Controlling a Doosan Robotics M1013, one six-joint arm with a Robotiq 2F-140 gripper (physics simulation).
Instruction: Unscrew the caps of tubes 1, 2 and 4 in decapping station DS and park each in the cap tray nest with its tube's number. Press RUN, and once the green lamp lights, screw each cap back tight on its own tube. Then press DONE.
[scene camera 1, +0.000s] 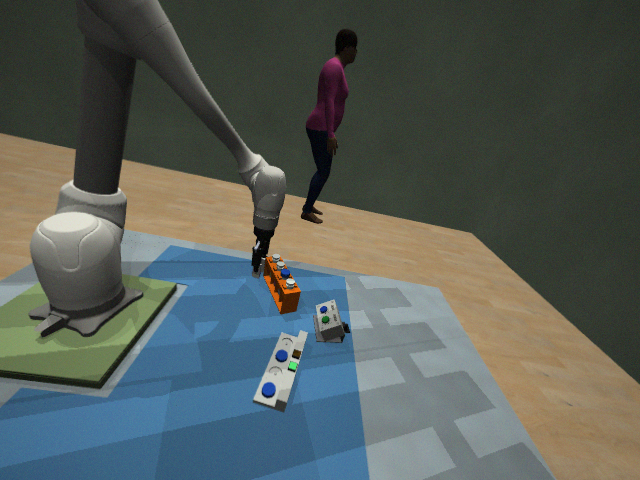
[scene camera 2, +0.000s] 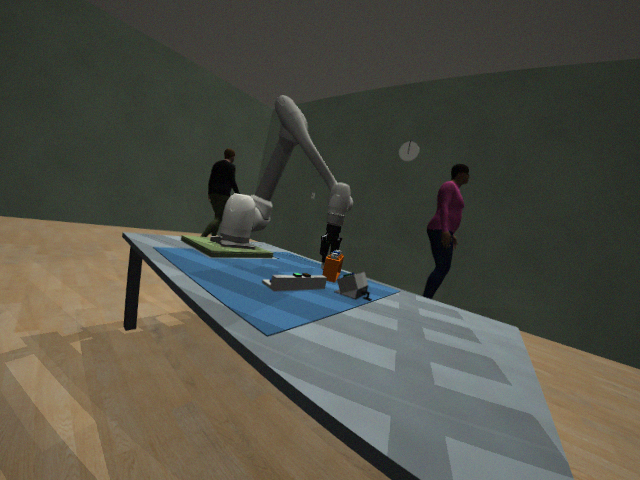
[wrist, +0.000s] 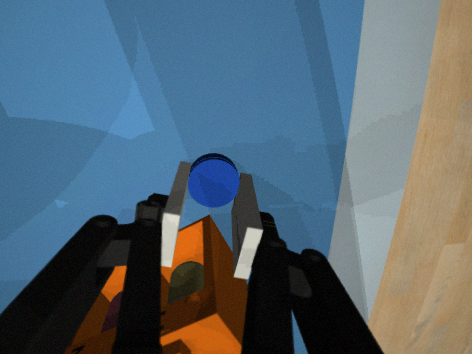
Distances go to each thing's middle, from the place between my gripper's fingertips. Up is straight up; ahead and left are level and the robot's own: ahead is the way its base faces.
The grey button box (scene camera 1: 334, 331) is 350 mm ahead of my hand, 160 mm to the right of it and 40 mm above it.
